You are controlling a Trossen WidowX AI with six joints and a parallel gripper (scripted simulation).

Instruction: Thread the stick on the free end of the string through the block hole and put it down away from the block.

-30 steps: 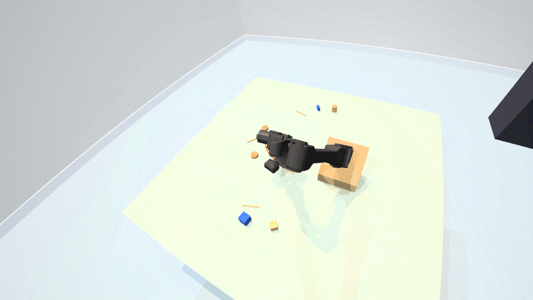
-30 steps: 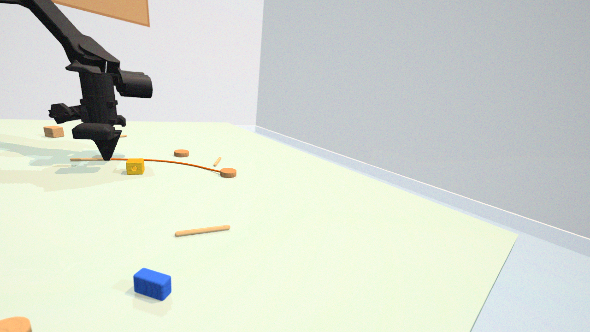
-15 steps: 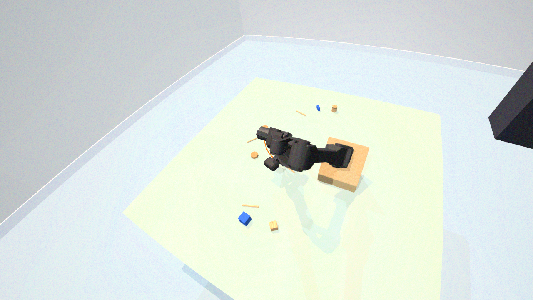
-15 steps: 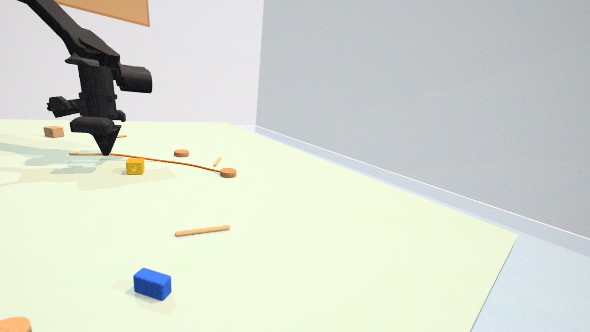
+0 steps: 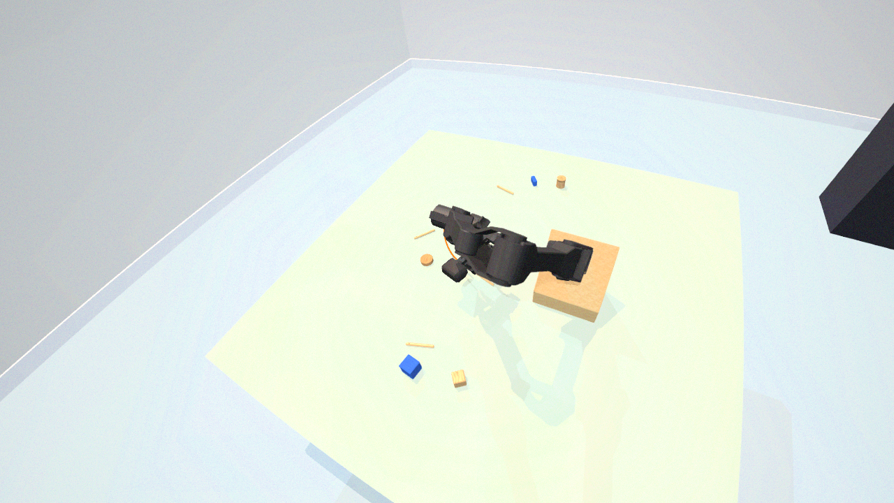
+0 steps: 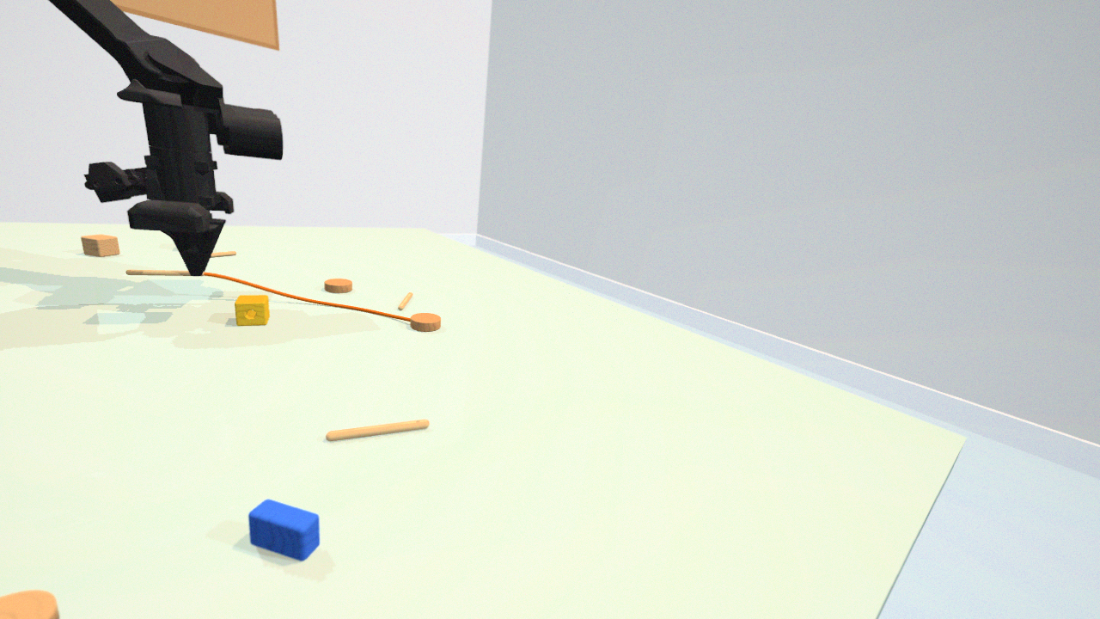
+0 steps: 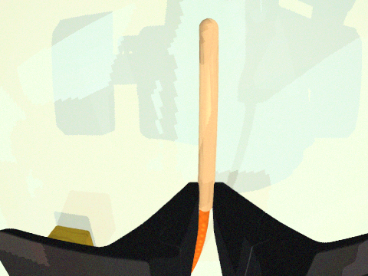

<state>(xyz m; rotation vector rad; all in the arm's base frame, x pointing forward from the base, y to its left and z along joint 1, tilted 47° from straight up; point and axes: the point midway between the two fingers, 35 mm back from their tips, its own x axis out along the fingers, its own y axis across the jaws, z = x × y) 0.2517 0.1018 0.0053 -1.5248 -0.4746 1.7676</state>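
The yellow block lies 4 cm ahead of my gripper tip, 11 cm to the right of it and 2 cm below it. From my gripper tip the other things lie so: wooden cube (9 cm behind, 29 cm to the left, 2 cm below); thin wooden stick (1 cm behind); blue block (1 cm behind, 49 cm to the right, 2 cm below).
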